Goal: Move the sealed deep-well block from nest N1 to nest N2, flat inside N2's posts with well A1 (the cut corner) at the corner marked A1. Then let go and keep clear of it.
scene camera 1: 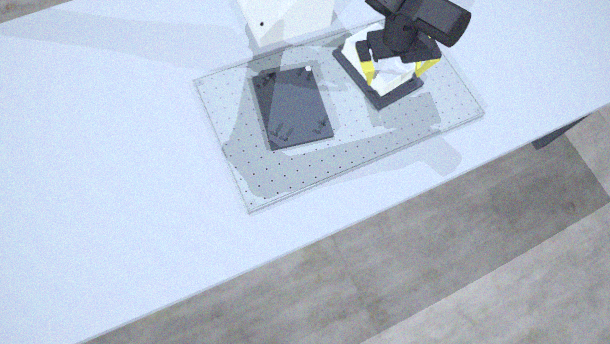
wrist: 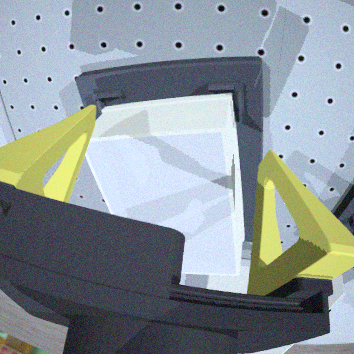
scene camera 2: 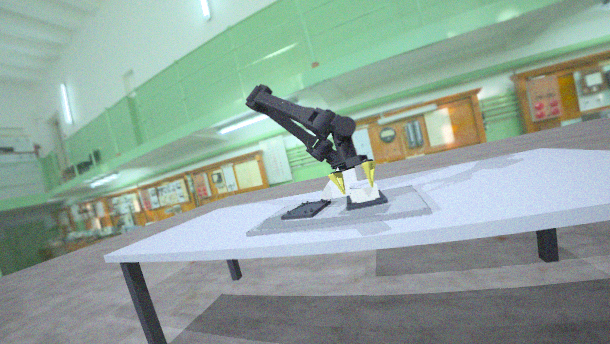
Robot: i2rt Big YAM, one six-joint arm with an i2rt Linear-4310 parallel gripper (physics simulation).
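Frame: origin at the arm's base, x right, y ahead, z up, level; metres.
Where they show: gripper, between the fingertips: (scene camera 1: 392, 78) (wrist: 181, 134) (scene camera 2: 358, 190).
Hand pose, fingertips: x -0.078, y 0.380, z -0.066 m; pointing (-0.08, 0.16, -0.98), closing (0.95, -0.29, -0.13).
Each offset is from my fingertips to the centre of the thing. Level surfaces: height alone.
The white deep-well block @[dy -0.059, dx -0.008, dz -0.012 m] (scene camera 1: 383, 88) (scene camera 2: 364, 194) (wrist: 165, 170) sits in the dark nest N1 @[dy -0.056, dx -0.011, dz -0.039 m] (scene camera 1: 401, 96) (scene camera 2: 367, 204) (wrist: 175, 80). My gripper (scene camera 1: 394, 80) (scene camera 2: 358, 189) (wrist: 181, 134) is open above the block, its yellow fingers on either side of it. The left fingertip in the wrist view appears close to the block's edge; contact cannot be told. The gripper body hides part of the block, and I cannot make out its cut corner. Dark nest N2 @[dy -0.045, dx +0.193, dz -0.037 m] (scene camera 1: 300, 110) (scene camera 2: 305, 210) holds no block; its small posts show near the corners, with a white mark @[dy -0.110, dx +0.125, dz -0.036 m] (scene camera 1: 308, 68) at one corner.
Both nests are on a perforated grey plate @[dy -0.030, dx +0.088, dz -0.053 m] (scene camera 1: 310, 172) (scene camera 2: 260, 231) (wrist: 200, 29) on the white table @[dz -0.060 m] (scene camera 1: 125, 175) (scene camera 2: 200, 245). A tall white object (scene camera 1: 295, 22) (scene camera 2: 332, 190) stands beside the plate, behind N2. The table's long edge runs past the plate's near side.
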